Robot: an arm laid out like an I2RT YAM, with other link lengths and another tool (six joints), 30 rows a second.
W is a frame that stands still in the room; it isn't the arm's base.
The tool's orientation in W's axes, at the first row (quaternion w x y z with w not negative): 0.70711 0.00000 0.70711 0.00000
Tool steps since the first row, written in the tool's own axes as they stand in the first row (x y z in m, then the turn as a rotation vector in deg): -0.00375 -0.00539 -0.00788 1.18 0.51 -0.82; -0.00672 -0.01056 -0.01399 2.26 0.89 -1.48; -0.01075 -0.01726 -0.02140 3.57 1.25 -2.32; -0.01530 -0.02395 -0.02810 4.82 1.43 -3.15; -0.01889 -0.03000 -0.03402 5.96 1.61 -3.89; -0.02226 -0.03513 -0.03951 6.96 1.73 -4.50; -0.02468 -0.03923 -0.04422 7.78 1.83 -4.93; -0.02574 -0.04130 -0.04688 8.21 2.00 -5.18; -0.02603 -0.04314 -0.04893 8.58 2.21 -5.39; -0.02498 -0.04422 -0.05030 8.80 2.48 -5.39; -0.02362 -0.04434 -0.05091 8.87 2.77 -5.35
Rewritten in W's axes. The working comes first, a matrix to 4 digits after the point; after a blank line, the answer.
The tool's axes in the first row as the columns of a matrix, in W's axes (used below as rounded here):
0.0000 0.0000 1.0000
0.0000 1.0000 0.0000
-1.0000 0.0000 0.0000

-0.00788 -0.00539 0.00375 -0.82 0.51 -1.18; -0.01399 -0.01056 0.00672 -1.48 0.89 -2.26; -0.02140 -0.01726 0.01075 -2.32 1.25 -3.57; -0.02810 -0.02395 0.01530 -3.15 1.43 -4.82; -0.03402 -0.03000 0.01889 -3.89 1.61 -5.96; -0.03951 -0.03513 0.02226 -4.50 1.73 -6.96; -0.04422 -0.03923 0.02468 -4.93 1.83 -7.78; -0.04688 -0.04130 0.02574 -5.18 2.00 -8.21; -0.04893 -0.04314 0.02603 -5.39 2.21 -8.58; -0.05030 -0.04422 0.02498 -5.39 2.48 -8.80; -0.05091 -0.04434 0.02362 -5.35 2.77 -8.87
